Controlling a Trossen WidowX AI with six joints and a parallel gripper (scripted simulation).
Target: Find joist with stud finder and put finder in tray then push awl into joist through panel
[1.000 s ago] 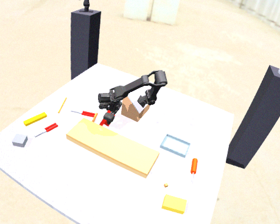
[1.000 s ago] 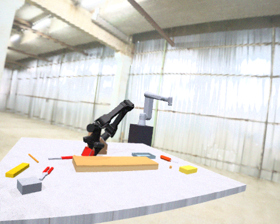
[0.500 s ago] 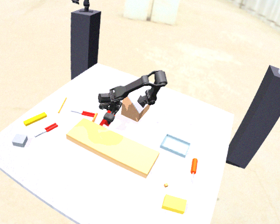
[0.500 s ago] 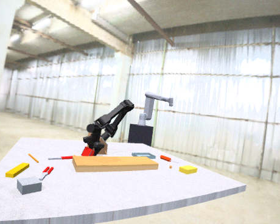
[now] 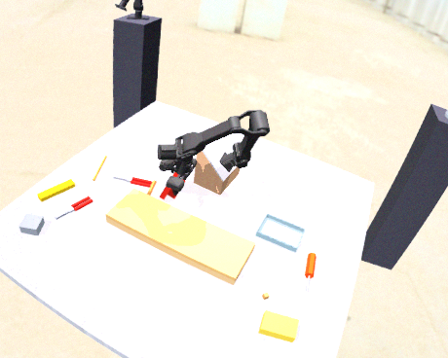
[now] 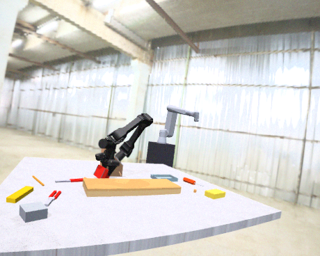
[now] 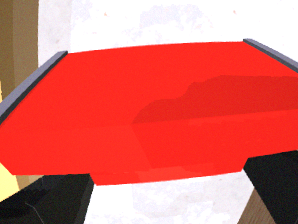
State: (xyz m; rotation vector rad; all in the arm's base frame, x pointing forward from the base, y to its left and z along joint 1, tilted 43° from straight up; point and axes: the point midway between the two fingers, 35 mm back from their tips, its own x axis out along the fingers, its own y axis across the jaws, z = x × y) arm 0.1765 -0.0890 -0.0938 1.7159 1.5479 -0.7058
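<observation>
My gripper tip is now 120 mm to the left of the awl, 30 mm above it and 20 mm past it. Also, from my gripper tip: pencil: 380 mm to the right, 40 mm below; then red stud finder: 10 mm to the right, 10 mm behind; then tray: 430 mm to the left, 30 mm below, 10 mm ahead.
</observation>
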